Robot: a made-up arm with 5 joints.
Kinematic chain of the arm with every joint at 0, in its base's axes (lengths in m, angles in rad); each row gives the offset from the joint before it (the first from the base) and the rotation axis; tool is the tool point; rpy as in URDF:
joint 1: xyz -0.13 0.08 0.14 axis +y
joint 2: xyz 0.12 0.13 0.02 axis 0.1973 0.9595 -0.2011
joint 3: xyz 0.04 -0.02 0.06 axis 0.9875 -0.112 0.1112
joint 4: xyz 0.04 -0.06 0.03 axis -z
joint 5: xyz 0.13 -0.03 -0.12 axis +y
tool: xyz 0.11 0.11 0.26 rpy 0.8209 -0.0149 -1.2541
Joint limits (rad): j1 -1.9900..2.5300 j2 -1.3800..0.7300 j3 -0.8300..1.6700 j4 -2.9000..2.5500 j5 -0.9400..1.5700
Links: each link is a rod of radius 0.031 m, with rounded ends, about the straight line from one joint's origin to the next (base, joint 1, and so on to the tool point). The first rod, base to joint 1, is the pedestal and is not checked.
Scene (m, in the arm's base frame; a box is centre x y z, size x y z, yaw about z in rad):
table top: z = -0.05
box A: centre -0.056 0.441 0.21 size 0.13 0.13 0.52 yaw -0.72
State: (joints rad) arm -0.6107 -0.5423 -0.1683 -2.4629 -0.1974
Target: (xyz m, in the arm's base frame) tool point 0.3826 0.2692 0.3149
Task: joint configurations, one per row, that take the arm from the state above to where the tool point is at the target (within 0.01 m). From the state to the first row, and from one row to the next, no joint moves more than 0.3 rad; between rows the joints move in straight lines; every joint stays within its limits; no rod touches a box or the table.
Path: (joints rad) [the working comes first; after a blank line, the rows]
Joints at the target: -0.0764 0.3328 0.4412 -0.4407 0.4599
Straight joint move there: touches box A.

1: -0.5022 -0.4289 -0.0040 -2.1866 -0.1837
2: -0.3937 -0.3156 0.1603 -1.9103 -0.1700
3: -0.2852 -0.2022 0.3246 -1.6340 -0.1563
4: -0.1767 -0.0888 0.4890 -1.3577 -0.1426
5: -0.1516 0.0166 0.4770 -1.1284 0.0081
6: -0.1266 0.1220 0.4651 -0.8992 0.1587
7: -0.1015 0.2274 0.4532 -0.6700 0.3093
8: -0.0764 0.3328 0.4412 -0.4407 0.4599

